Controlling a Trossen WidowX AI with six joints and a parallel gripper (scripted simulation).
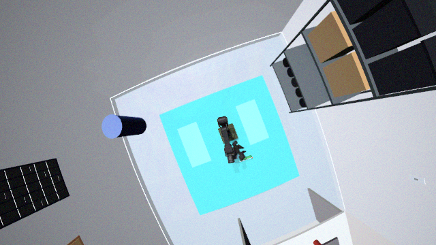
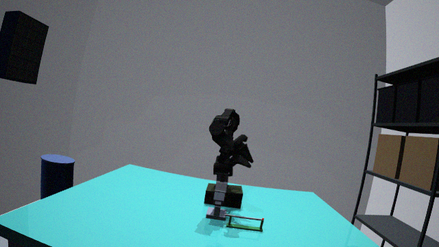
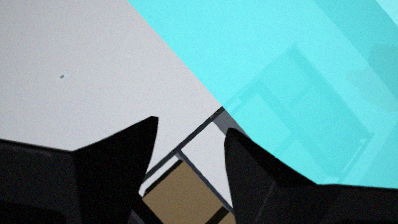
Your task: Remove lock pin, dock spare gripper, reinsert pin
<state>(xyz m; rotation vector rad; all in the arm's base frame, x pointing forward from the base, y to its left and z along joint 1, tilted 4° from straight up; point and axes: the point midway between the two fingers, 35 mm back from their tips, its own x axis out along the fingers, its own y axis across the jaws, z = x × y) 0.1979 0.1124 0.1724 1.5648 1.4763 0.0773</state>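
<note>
My gripper tip is 16 cm short of the green stand, 2 cm to the right of it and 21 cm above it. Round my gripper tip: grey mount: 7 cm ahead, 10 cm to the right, 18 cm below; then spare gripper: 5 cm ahead, 11 cm to the right, 11 cm below.
</note>
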